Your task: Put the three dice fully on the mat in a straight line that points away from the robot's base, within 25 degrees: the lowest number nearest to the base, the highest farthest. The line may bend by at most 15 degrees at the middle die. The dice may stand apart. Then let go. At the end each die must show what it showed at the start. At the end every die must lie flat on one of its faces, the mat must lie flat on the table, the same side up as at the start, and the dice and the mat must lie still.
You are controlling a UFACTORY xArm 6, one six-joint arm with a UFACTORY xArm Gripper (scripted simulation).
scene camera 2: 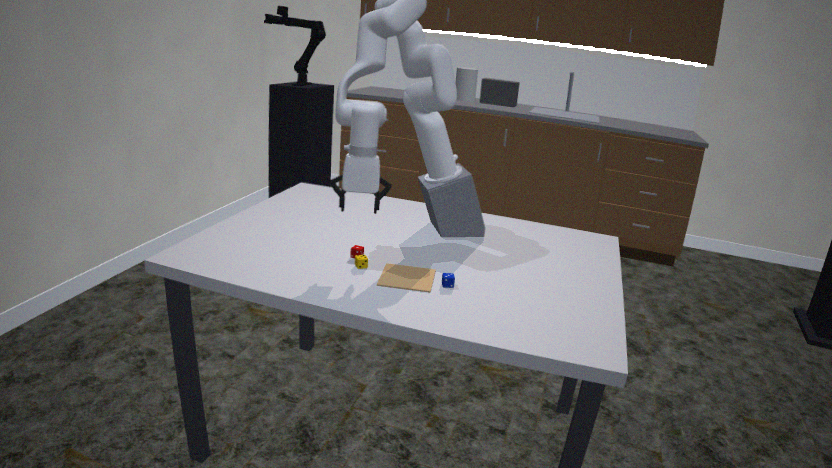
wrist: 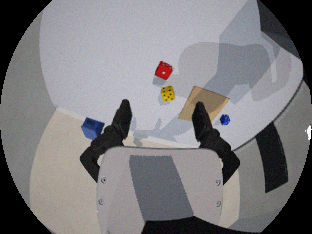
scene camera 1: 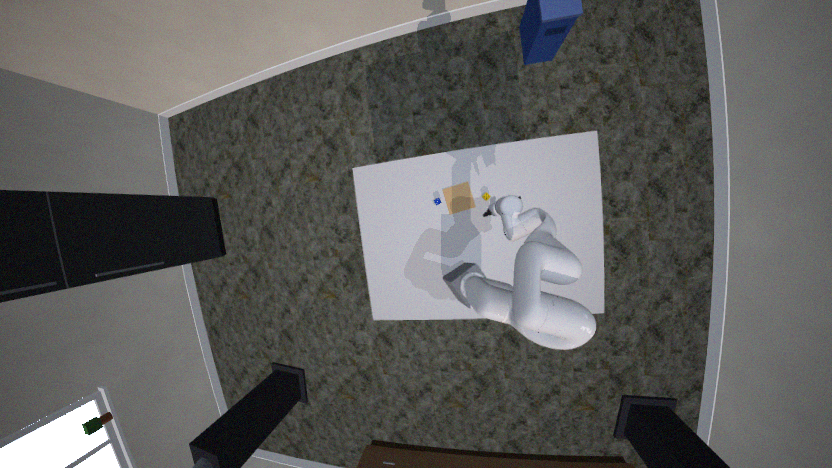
A tan mat shows in scene camera 2, in the wrist view (213,102) and in scene camera 1. One and the same spot on the tan mat: (scene camera 1: 458,198) is (scene camera 2: 408,276).
